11 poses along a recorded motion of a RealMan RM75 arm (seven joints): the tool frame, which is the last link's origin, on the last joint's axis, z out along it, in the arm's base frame.
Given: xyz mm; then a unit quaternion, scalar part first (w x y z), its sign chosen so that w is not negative.
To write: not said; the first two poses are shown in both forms.
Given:
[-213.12 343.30 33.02 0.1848 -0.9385 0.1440 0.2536]
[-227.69 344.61 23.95 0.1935 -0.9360 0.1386 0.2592]
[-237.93 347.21 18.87 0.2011 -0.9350 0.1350 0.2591]
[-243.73 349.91 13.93 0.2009 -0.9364 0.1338 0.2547]
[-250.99 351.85 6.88 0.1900 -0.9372 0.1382 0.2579]
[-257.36 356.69 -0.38 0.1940 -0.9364 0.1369 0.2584]
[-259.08 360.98 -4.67 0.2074 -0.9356 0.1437 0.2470]
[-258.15 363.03 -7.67 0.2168 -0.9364 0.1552 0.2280]
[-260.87 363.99 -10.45 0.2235 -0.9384 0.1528 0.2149]
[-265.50 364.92 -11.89 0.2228 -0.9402 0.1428 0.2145]
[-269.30 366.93 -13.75 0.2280 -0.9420 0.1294 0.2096]
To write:
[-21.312 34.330 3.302 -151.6 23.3 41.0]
[-22.769 34.461 2.395 -150.4 22.3 41.7]
[-23.793 34.721 1.887 -149.7 21.6 41.5]
[-24.373 34.991 1.393 -149.9 21.4 40.8]
[-25.099 35.185 0.688 -150.9 22.3 41.5]
[-25.736 35.669 -0.038 -150.5 22.0 41.5]
[-25.908 36.098 -0.467 -149.3 22.9 39.4]
[-25.815 36.303 -0.767 -148.6 24.6 36.2]
[-26.087 36.399 -1.045 -148.4 24.2 34.0]
[-26.550 36.492 -1.189 -148.8 22.6 33.9]
[-26.930 36.693 -1.375 -148.6 20.4 33.1]

